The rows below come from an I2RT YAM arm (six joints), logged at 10 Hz.
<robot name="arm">
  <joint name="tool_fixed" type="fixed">
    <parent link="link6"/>
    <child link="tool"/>
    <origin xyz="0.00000 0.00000 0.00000" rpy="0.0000 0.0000 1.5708"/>
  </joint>
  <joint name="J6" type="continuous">
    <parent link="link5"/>
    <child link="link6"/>
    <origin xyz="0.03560 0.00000 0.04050" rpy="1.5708 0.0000 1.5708"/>
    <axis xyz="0 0 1"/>
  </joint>
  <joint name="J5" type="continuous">
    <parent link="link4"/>
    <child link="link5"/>
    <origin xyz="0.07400 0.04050 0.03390" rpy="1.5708 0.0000 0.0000"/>
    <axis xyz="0 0 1"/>
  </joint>
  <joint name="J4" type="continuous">
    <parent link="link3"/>
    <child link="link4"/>
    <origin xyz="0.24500 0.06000 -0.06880" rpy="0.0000 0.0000 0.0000"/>
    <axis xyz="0 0 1"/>
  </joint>
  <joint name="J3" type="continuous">
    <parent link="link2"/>
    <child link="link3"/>
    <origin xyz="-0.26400 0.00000 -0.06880" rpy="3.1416 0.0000 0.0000"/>
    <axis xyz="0 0 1"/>
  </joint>
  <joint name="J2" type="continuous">
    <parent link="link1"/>
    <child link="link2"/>
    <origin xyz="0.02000 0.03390 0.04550" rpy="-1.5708 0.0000 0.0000"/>
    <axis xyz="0 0 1"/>
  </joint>
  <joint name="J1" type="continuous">
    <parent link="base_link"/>
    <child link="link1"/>
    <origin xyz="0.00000 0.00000 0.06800" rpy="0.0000 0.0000 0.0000"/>
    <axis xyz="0 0 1"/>
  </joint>
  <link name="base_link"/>
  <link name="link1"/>
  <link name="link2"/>
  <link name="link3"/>
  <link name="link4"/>
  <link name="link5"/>
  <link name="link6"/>
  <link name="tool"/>
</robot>
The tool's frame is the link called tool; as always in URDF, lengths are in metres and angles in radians. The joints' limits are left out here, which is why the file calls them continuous.
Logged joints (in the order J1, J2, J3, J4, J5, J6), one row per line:
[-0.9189, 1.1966, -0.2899, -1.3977, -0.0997, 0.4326]
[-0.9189, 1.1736, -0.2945, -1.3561, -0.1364, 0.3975]
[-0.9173, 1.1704, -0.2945, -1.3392, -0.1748, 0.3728]
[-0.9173, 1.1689, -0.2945, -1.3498, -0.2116, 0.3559]
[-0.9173, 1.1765, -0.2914, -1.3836, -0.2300, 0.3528]
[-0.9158, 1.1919, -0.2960, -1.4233, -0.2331, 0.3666]
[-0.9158, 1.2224, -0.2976, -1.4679, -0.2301, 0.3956]
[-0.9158, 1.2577, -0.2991, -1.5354, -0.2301, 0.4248]
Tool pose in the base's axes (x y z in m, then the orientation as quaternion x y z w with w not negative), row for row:
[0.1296, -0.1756, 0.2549, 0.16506, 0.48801, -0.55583, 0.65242]
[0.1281, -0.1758, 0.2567, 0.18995, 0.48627, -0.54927, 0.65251]
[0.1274, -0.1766, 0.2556, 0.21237, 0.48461, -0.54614, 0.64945]
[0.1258, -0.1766, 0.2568, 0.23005, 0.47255, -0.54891, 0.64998]
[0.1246, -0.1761, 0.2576, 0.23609, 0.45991, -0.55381, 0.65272]
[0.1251, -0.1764, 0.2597, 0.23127, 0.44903, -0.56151, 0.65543]
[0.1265, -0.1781, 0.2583, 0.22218, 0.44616, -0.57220, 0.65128]
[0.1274, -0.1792, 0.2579, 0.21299, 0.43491, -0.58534, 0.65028]
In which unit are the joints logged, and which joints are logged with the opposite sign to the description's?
The joints are logged in radians. Opposite sign: J3, J4, J5, J6.
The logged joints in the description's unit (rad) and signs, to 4 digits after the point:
[-0.9189, 1.1966, 0.2899, 1.3977, 0.0997, -0.4326]
[-0.9189, 1.1736, 0.2945, 1.3561, 0.1364, -0.3975]
[-0.9173, 1.1704, 0.2945, 1.3392, 0.1748, -0.3728]
[-0.9173, 1.1689, 0.2945, 1.3498, 0.2116, -0.3559]
[-0.9173, 1.1765, 0.2914, 1.3836, 0.2300, -0.3528]
[-0.9158, 1.1919, 0.2960, 1.4233, 0.2331, -0.3666]
[-0.9158, 1.2224, 0.2976, 1.4679, 0.2301, -0.3956]
[-0.9158, 1.2577, 0.2991, 1.5354, 0.2301, -0.4248]

